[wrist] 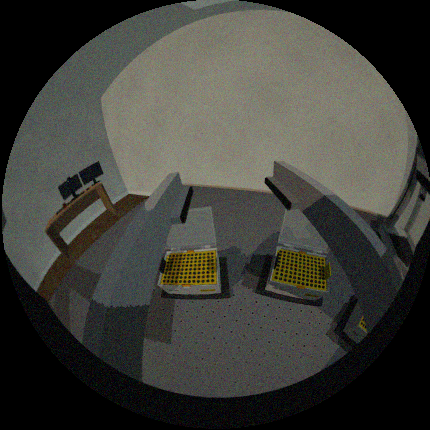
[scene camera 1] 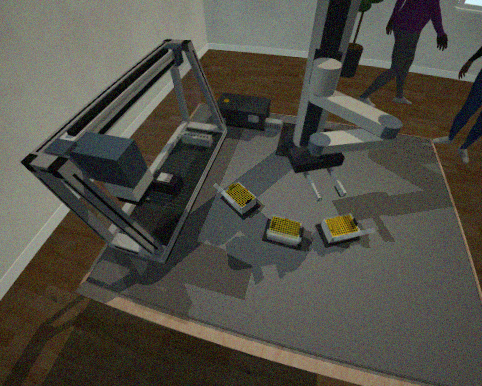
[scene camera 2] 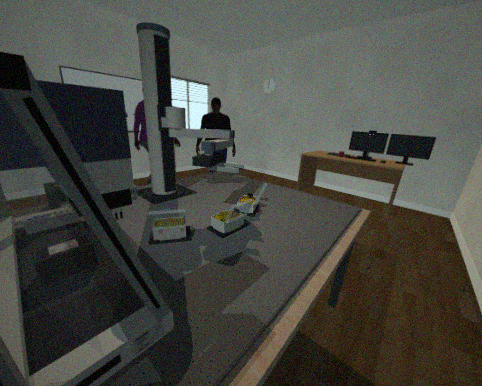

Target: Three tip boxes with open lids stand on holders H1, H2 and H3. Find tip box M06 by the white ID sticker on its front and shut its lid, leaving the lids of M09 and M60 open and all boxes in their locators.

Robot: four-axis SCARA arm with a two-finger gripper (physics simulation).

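Three white tip boxes with yellow tip racks sit on dark holders: a left one, a middle one and a right one. Clear lids stand open, seen on the left box in scene camera 2 and on the other two in the wrist view. The ID stickers cannot be read, so I cannot tell which box is M06. My gripper is shut and empty, raised between the column and the boxes, touching none. A finger partly hides the left box in the wrist view.
A metal-framed gantry machine stands left of the boxes in scene camera 1. The arm's column rises behind them. A dark case lies at the table's back left. Two people are beyond the table's back side.
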